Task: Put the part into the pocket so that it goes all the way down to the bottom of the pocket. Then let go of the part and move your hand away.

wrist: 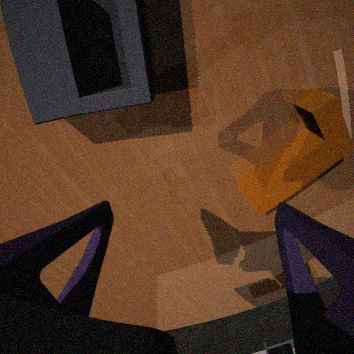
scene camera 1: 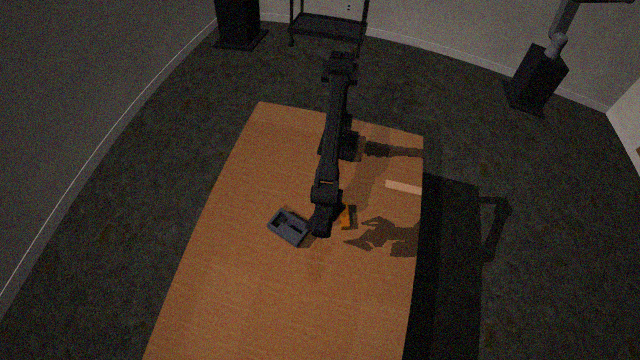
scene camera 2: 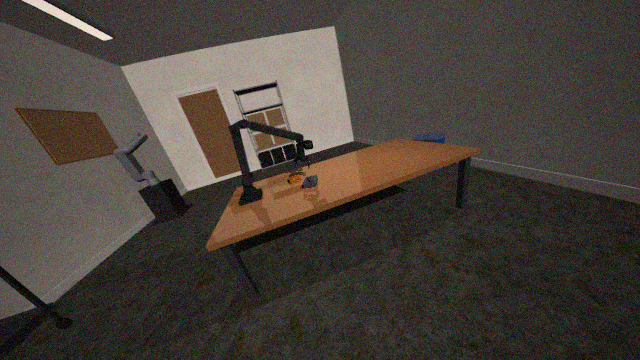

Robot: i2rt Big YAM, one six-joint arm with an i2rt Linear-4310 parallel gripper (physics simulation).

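Places are measured from the arm's base along level axes (x ahead, y right, z down), in millimetres.
Where they show: gripper, between the fingertips: (wrist: 191, 210) (scene camera 2: 303, 169); arm's base, origin of its link: (scene camera 2: 251, 194).
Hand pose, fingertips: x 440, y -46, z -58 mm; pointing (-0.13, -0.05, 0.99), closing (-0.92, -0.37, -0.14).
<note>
Each offset is from my fingertips to the top centre of the thing. Level surfaces: height alone.
The part is an orange L-shaped block {dx -87, dy -41, dz +57 mm} (scene camera 1: 345, 218) (scene camera 2: 295, 178) (wrist: 274, 187). It lies on the table, apart from the block with the pocket. The pocket is a dark recess in a blue-grey block {dx +19, dy +133, dz +51 mm} (scene camera 1: 301, 239) (scene camera 2: 310, 181) (wrist: 37, 65), which stands on the table at the upper left of the wrist view, partly cut off by its edge. My gripper (wrist: 191, 210) is open and empty above the table. In the wrist view the part lies beyond the fingertips, toward the right finger. In scene camera 1 the arm hides the fingertips, between the pocket block and the part.
The wooden table {dz +87 mm} (scene camera 1: 300, 310) (scene camera 2: 380, 165) carries the arm's base at one end. A pale strip (scene camera 1: 403, 187) (wrist: 342, 85) shows on the table top near one long edge. A grey arm on a dark pedestal (scene camera 1: 537, 77) (scene camera 2: 162, 200) stands on the floor away from the table.
</note>
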